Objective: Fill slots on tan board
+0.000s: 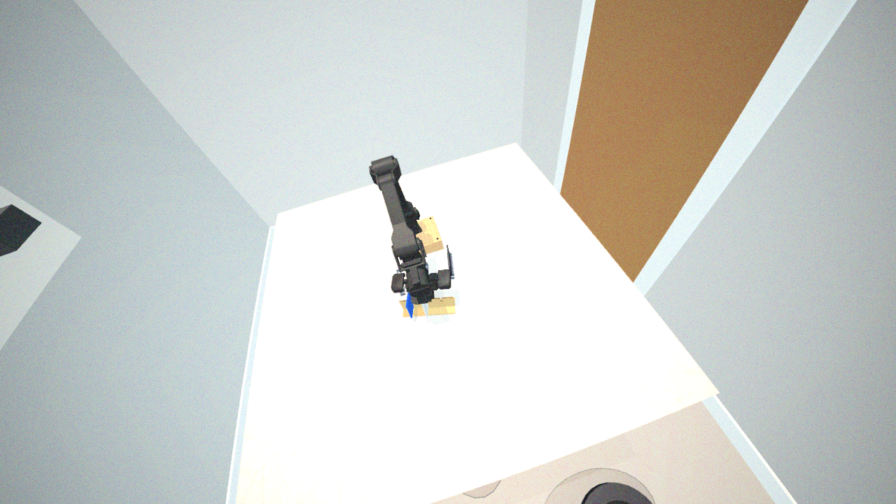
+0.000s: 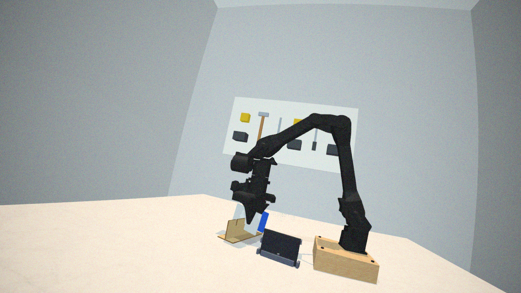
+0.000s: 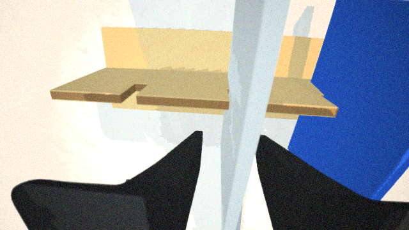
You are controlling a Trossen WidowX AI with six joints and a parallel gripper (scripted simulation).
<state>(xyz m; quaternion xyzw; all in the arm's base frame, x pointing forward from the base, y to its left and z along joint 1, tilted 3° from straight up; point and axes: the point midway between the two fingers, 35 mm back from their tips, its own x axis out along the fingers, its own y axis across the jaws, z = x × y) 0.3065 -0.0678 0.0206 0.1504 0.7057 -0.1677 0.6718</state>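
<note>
Now: gripper tip 2 cm short of the tan board, 1 cm to the left of it and 2 cm above it. From my gripper tip the other things lie so: blue board (6 cm to the right); black board (9 cm behind, 13 cm to the left, 2 cm below).
</note>
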